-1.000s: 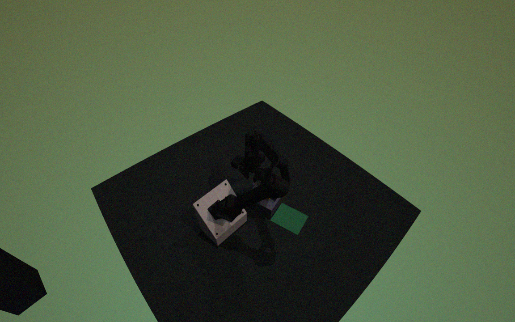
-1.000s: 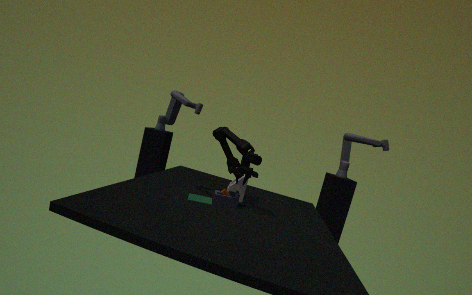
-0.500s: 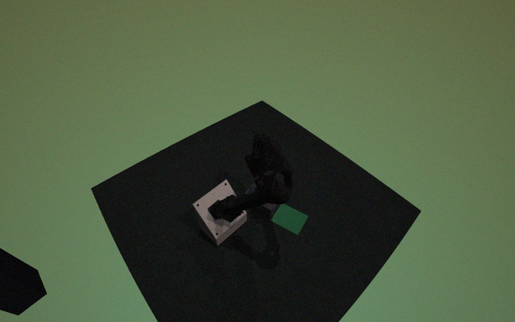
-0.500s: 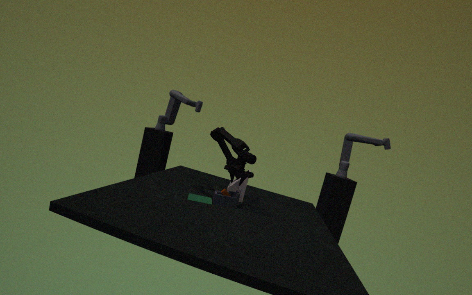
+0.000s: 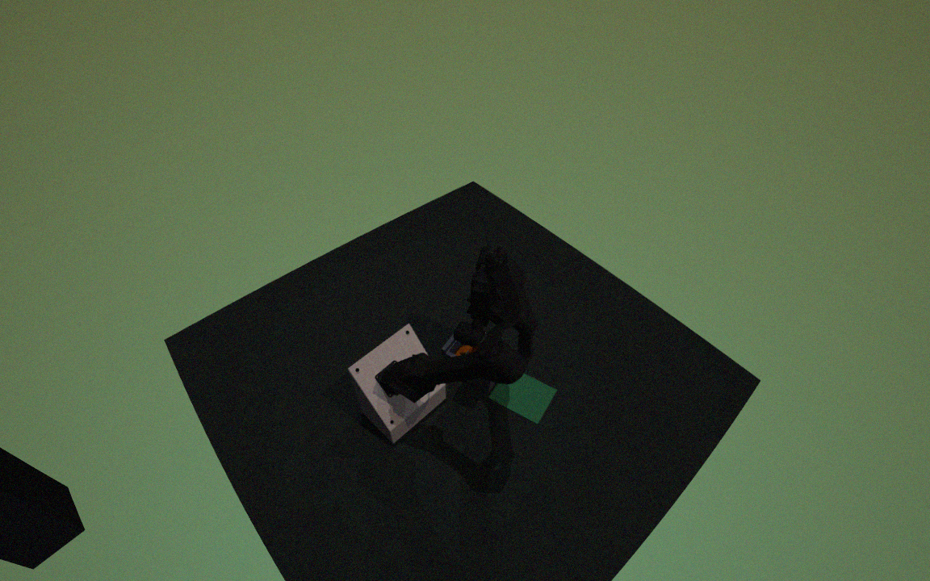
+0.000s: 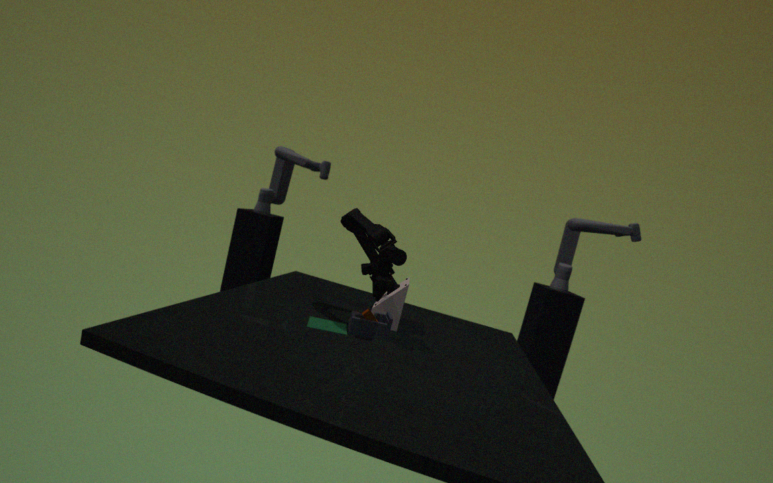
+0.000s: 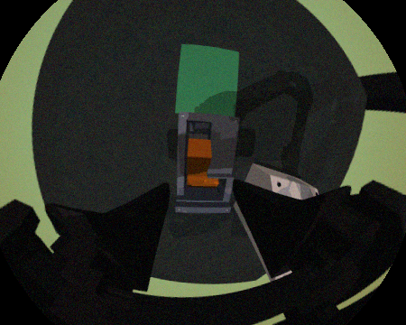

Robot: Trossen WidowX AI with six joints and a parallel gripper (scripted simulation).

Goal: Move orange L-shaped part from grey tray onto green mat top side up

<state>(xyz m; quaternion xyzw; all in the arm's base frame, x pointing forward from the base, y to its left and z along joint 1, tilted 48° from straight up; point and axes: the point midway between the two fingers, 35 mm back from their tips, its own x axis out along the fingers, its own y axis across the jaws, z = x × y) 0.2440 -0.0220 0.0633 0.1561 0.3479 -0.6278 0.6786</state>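
My gripper tip is now 2 cm past the orange L-shaped part, 3 cm to the right of it and 10 cm above it. Round my gripper tip: green mat (1 cm ahead, 15 cm to the right, 16 cm below).
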